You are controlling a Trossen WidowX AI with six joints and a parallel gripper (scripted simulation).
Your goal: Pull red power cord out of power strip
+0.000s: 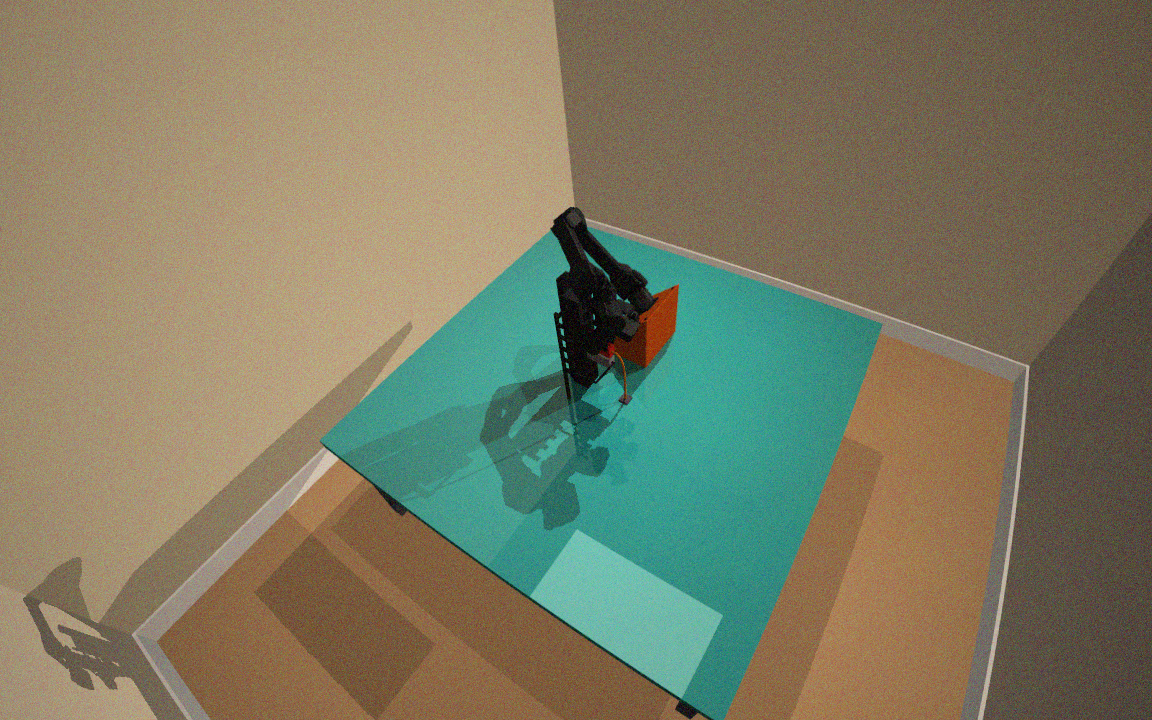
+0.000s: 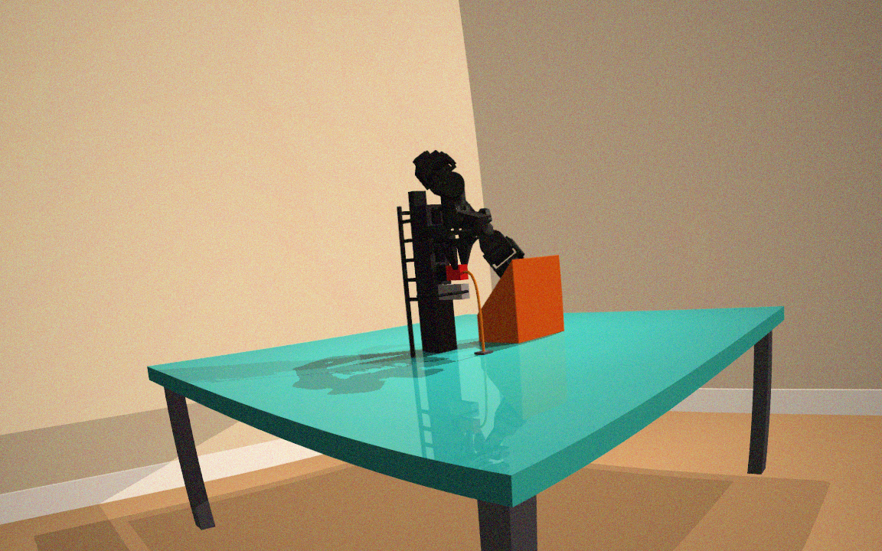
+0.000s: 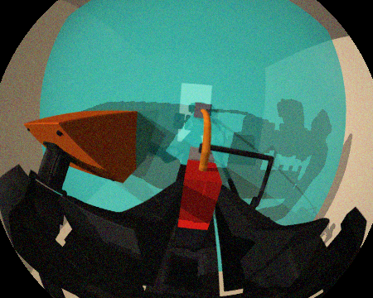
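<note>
Right now the red plug is 30 mm to the right of my gripper tip.
</note>
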